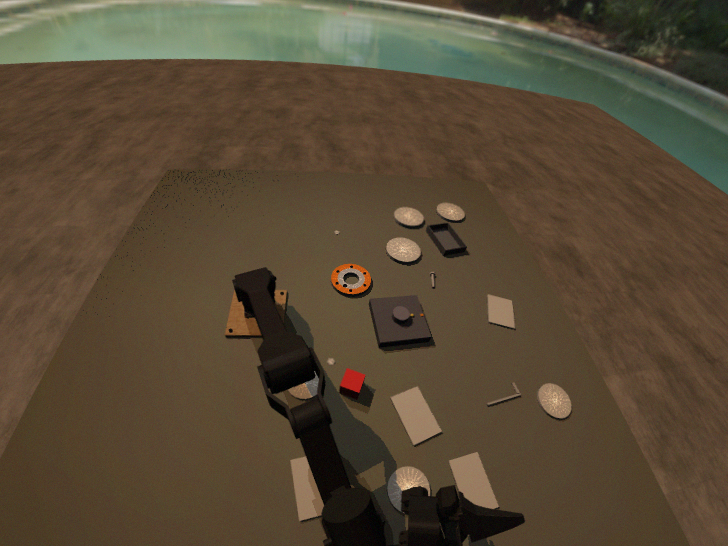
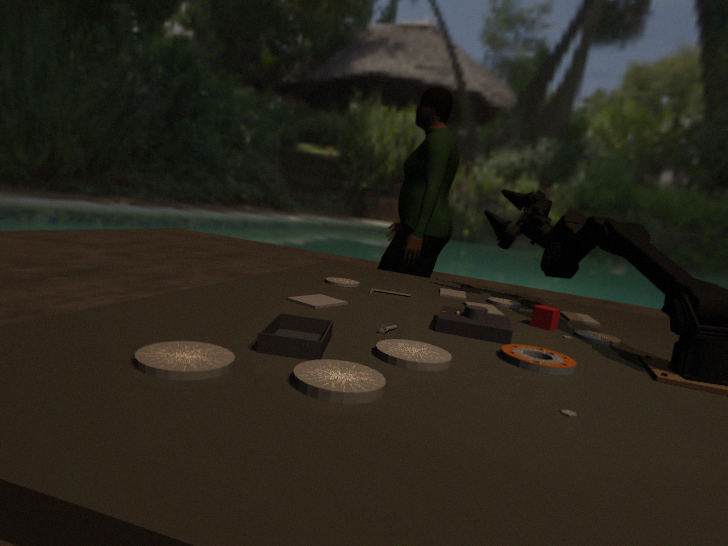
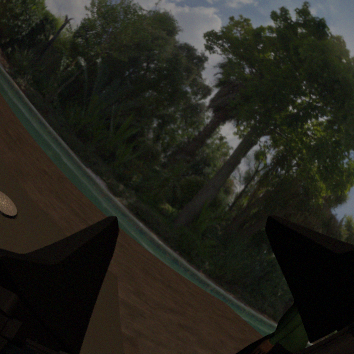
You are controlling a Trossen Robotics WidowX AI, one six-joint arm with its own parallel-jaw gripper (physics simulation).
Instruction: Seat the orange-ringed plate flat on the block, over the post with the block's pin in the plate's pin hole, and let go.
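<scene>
The orange-ringed plate (image 1: 360, 287) (image 2: 510, 353) lies flat on the mat, apart from the block. It has a large centre hole and several small dark holes; which is the pin hole is hard to tell. The dark square block (image 1: 388, 333) (image 2: 473, 329) stands near it, with a round post (image 1: 401, 313) (image 2: 475, 312) in its middle. A small yellowish pin (image 1: 412, 315) (image 2: 458, 313) stands beside the post, and an orange dot shows farther out. My gripper (image 2: 495, 202) (image 3: 194, 224) is open and empty, raised high and well away from both plate and block.
A red cube (image 1: 352, 380) (image 2: 545, 317) stands near the block. A black open tray (image 1: 460, 248) (image 2: 292, 347), pale discs (image 1: 403, 249) (image 2: 339, 377), a screw (image 1: 432, 279) (image 2: 386, 329), an L-shaped key (image 1: 502, 399) and flat pale tiles (image 1: 415, 415) lie around. A person (image 2: 432, 176) stands beyond the table.
</scene>
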